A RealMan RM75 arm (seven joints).
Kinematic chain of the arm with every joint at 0, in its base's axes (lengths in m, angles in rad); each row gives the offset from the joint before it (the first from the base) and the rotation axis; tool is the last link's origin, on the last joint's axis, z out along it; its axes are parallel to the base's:
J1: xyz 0 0 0.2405 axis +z
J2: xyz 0 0 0 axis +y
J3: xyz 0 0 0.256 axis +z
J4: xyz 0 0 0 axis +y
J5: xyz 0 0 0.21 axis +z
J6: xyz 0 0 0 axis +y
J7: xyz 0 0 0.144 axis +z
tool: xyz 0 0 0
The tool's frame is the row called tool.
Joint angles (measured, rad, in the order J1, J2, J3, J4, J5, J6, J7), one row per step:
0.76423 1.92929 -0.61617 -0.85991 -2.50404 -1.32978 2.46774
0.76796 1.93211 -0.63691 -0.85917 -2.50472 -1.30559 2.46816
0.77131 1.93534 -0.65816 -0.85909 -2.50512 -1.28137 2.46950
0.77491 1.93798 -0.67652 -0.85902 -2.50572 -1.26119 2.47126
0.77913 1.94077 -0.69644 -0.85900 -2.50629 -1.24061 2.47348
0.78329 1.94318 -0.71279 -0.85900 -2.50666 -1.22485 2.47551
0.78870 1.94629 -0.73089 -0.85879 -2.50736 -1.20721 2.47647
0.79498 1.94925 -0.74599 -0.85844 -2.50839 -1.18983 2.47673
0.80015 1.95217 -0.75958 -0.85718 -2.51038 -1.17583 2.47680
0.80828 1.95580 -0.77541 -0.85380 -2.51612 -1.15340 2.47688
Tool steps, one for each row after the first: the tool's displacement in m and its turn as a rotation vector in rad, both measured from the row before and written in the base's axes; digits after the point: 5 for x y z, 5 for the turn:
-0.00214 0.00330 -0.00215 0.00646 -0.01880 0.00976
-0.00226 0.00318 -0.00227 0.00671 -0.01818 0.00972
-0.00232 0.00282 -0.00196 0.00535 -0.01532 0.00890
-0.00279 0.00296 -0.00220 0.00485 -0.01590 0.01012
-0.00272 0.00243 -0.00197 0.00299 -0.01232 0.00911
-0.00340 0.00280 -0.00244 0.00283 -0.01416 0.01200
-0.00359 0.00295 -0.00202 0.00446 -0.01274 0.01240
-0.00284 0.00217 -0.00229 0.00142 -0.01159 0.01000
-0.00350 0.00338 -0.00261 0.00558 -0.01725 0.01252

